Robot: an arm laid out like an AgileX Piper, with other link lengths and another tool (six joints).
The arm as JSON. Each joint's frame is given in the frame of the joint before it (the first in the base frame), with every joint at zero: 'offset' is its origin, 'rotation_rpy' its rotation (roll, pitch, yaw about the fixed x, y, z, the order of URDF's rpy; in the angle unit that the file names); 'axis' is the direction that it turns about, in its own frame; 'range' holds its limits. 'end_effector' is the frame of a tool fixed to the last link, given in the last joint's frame.
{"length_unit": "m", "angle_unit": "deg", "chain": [
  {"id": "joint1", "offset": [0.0, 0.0, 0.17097], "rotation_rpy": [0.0, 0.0, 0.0], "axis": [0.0, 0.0, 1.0], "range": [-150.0, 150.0]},
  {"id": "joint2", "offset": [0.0, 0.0, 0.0], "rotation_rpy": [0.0, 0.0, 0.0], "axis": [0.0, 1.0, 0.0], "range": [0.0, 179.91]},
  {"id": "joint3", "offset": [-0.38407, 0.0, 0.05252], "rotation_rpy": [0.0, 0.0, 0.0], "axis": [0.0, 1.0, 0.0], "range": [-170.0, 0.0]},
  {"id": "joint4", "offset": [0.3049, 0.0, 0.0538], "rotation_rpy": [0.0, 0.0, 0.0], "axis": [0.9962, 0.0, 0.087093], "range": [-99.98, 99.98]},
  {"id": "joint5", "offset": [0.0, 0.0, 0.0], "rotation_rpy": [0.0, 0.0, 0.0], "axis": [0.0, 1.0, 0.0], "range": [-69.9, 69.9]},
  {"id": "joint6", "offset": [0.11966, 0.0, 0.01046], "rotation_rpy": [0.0, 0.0, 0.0], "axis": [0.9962, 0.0, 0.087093], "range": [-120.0, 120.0]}
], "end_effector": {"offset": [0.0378, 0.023, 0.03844], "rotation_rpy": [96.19, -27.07, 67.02]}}
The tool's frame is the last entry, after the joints.
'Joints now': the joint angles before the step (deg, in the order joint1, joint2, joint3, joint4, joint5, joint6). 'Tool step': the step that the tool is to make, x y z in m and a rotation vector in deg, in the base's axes. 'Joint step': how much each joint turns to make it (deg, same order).
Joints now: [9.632 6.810 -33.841 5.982 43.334 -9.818]
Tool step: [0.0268 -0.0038 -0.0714 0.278 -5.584 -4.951]
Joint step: [-3.178 -5.384 16.518 -0.900 -16.754 -0.431]
